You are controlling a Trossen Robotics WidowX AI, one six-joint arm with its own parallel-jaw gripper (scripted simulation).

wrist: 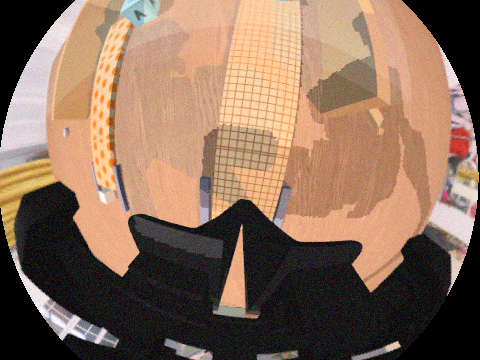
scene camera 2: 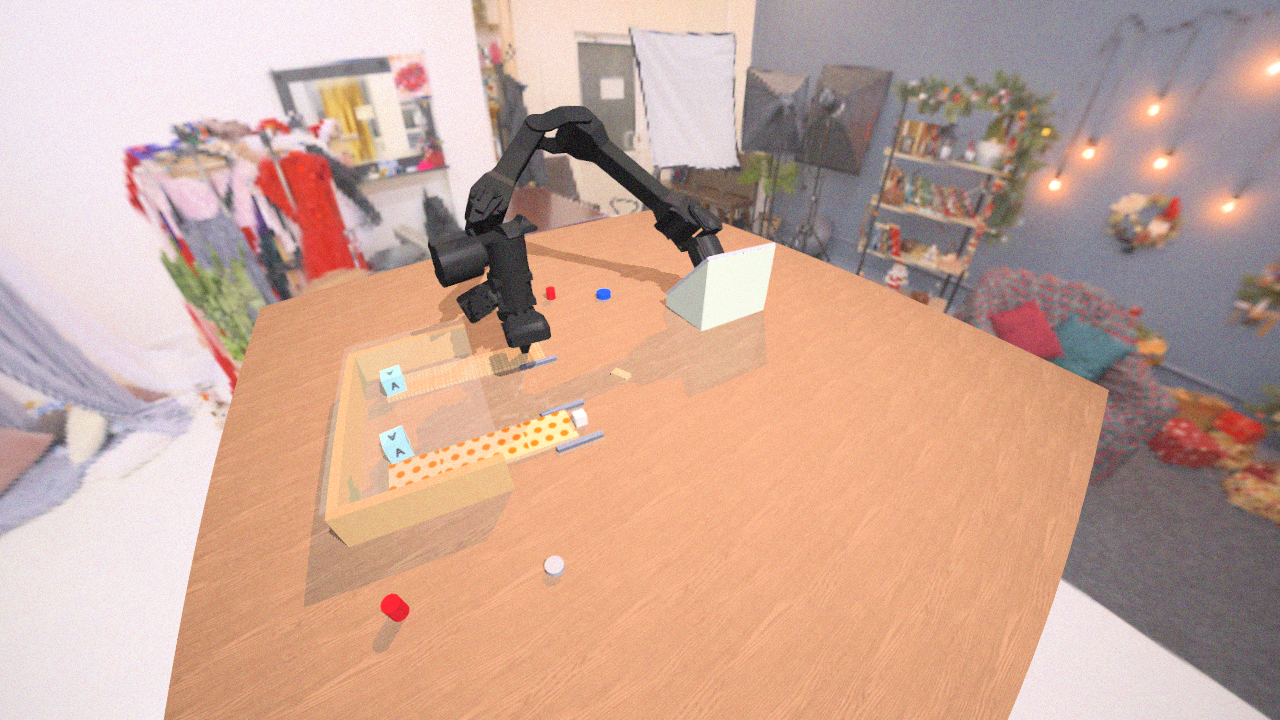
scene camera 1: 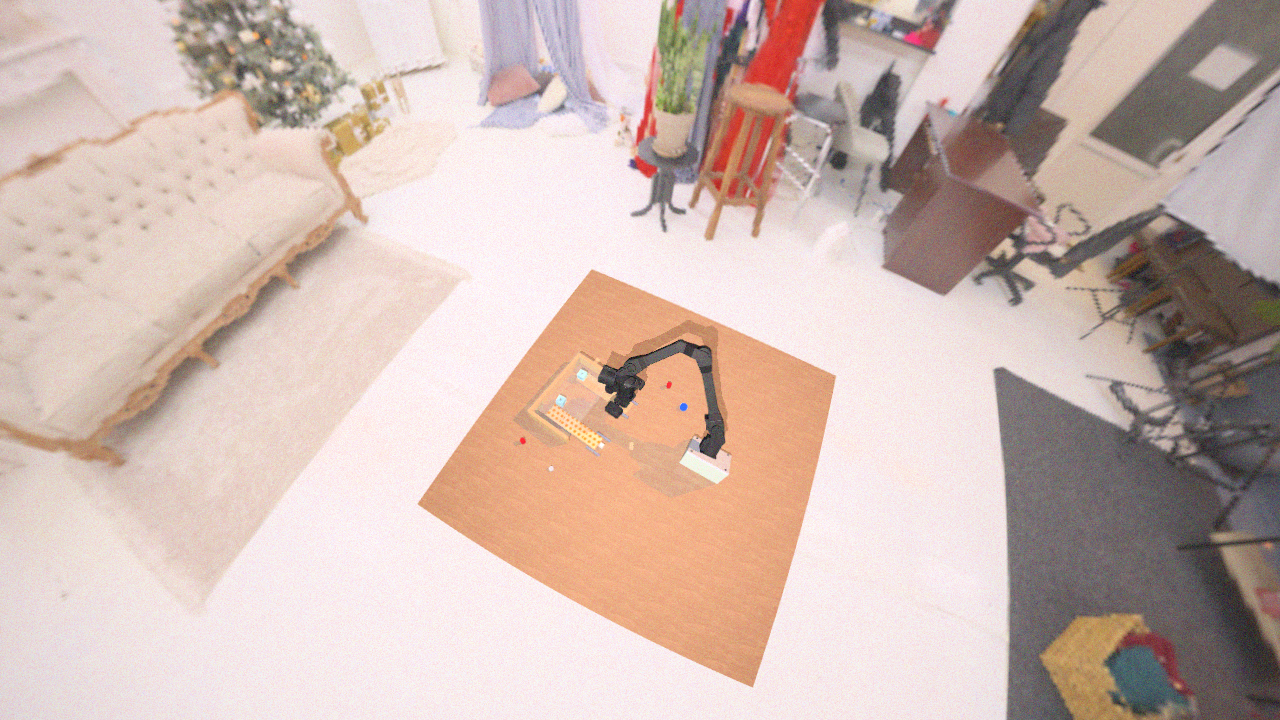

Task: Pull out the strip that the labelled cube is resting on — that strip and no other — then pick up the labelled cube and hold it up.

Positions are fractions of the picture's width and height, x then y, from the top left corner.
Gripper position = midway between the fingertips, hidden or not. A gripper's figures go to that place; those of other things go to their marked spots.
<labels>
The gripper (wrist: 0.51, 0.57) is 0.10 m from the lens. A grid-patterned strip (wrist: 0.54, 0.27) is 0.09 m from the lens.
</labels>
